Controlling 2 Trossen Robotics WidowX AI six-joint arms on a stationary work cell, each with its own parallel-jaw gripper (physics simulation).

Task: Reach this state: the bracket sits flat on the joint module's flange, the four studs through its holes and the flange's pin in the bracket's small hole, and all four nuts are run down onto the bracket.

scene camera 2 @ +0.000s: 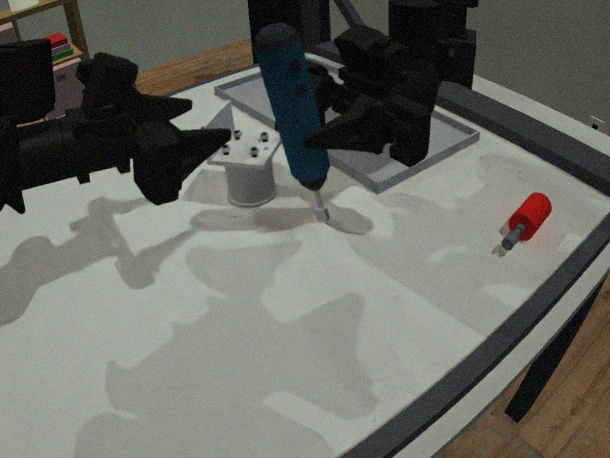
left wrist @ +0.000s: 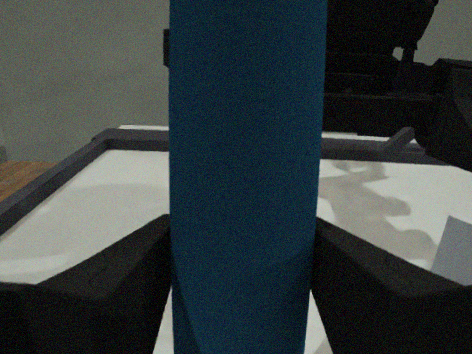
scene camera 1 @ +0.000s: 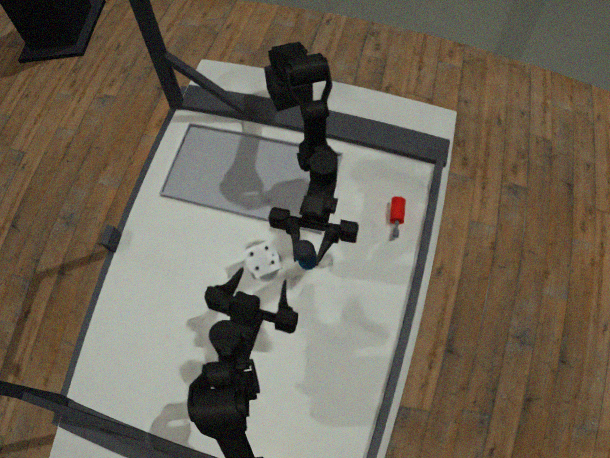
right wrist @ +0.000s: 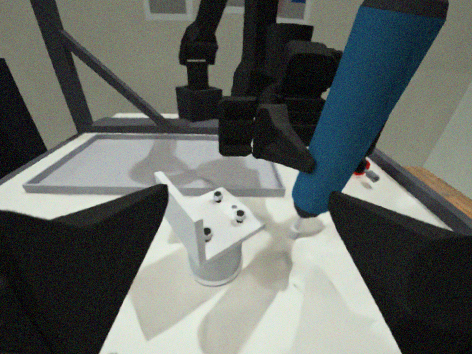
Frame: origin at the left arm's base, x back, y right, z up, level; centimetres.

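Where they show: left gripper, fingertip midpoint: point(scene camera 2: 289, 134) point(left wrist: 239, 228) point(right wrist: 337, 168); right gripper, fingertip midpoint: point(scene camera 2: 209, 118) point(left wrist: 401, 164) point(scene camera 1: 264, 274) point(right wrist: 249, 195); left arm's base, origin of the base link: point(scene camera 2: 449, 33) point(right wrist: 198, 88).
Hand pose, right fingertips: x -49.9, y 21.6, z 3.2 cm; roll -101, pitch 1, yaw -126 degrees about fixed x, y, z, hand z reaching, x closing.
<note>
Things, the pixels of their top centre, and the offset from my right fingertips.
- grey cylindrical joint module, middle of its top: point(right wrist: 213, 210) point(scene camera 2: 245, 140) dx +5.6, dy -0.8, dz -5.8 cm
- blue driver, middle of its top: point(scene camera 2: 295, 18) point(scene camera 1: 306, 236) dx +0.9, dy -9.6, dz +10.6 cm
- red driver, middle of its top: point(scene camera 2: 527, 211) point(scene camera 1: 398, 215) dx +6.3, dy -33.9, dz -9.9 cm
- shallow grey tray, middle of its top: point(scene camera 2: 334, 102) point(right wrist: 168, 154) point(scene camera 1: 249, 172) dx +30.1, dy -4.6, dz -11.7 cm
The white bracket point(scene camera 1: 262, 258) point(scene camera 2: 245, 144) point(right wrist: 223, 214) lies on top of the grey cylindrical joint module point(scene camera 2: 251, 184) point(right wrist: 218, 263), its upright wall towards the right arm. Four dark-centred nuts on studs show on its plate in scene camera 2; how far down they are is too small to tell. A small mark, perhaps pin and hole, shows near one edge. My left gripper point(scene camera 1: 308, 258) point(left wrist: 239, 228) is shut on the blue driver point(scene camera 2: 296, 110) point(left wrist: 245, 150) point(right wrist: 370, 100), tilted beside the module, its tip low over the table. My right gripper point(scene camera 1: 263, 275) point(scene camera 2: 210, 119) point(right wrist: 249, 195) is open and empty beside the bracket.
A red driver point(scene camera 1: 397, 210) point(scene camera 2: 531, 216) point(right wrist: 361, 168) lies towards the table's right side in scene camera 1. A shallow grey tray point(scene camera 1: 215, 207) point(scene camera 2: 430, 160) point(right wrist: 100, 190) lies behind the module, partly under the left arm. Dark rails edge the table.
</note>
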